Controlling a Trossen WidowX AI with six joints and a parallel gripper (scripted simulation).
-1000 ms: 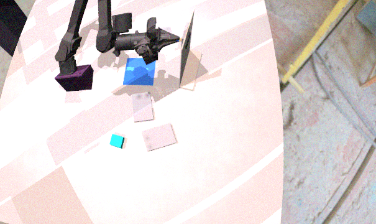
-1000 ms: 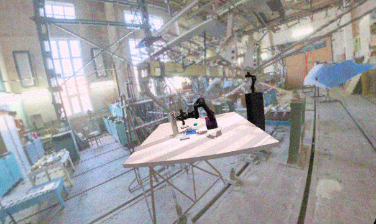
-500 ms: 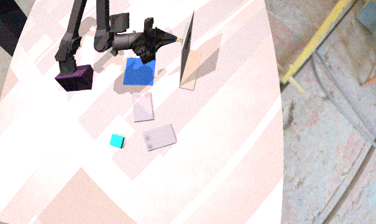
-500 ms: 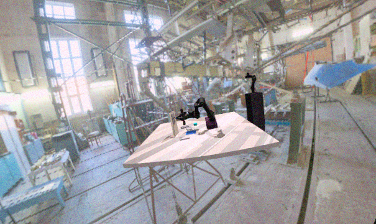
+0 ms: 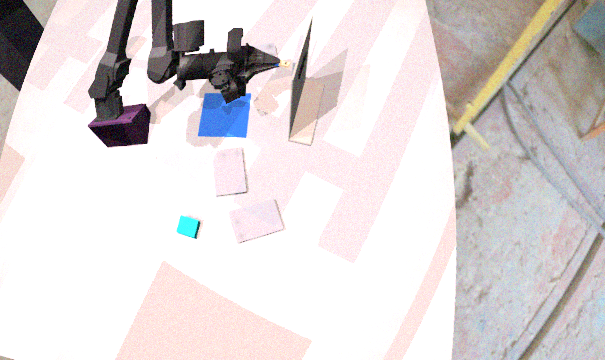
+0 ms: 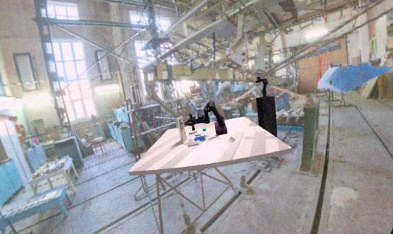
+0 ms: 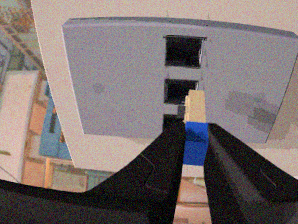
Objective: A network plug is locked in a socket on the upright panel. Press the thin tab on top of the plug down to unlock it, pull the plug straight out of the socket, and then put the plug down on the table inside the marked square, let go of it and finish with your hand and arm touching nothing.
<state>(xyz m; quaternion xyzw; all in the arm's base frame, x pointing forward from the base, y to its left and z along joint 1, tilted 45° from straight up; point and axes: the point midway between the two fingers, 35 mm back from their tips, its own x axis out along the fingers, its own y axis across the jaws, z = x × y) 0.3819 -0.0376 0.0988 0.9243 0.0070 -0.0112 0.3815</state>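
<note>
Now: gripper tip 200 mm above the blue square, 130 mm past it and 10 mm to the left of it. The rest, counted from my gripper tip: network plug (right at my gripper tip); then upright panel (80 mm below, 50 mm ahead, 10 mm to the right); then cyan cube (290 mm to the right, 210 mm behind, 190 mm below).
</note>
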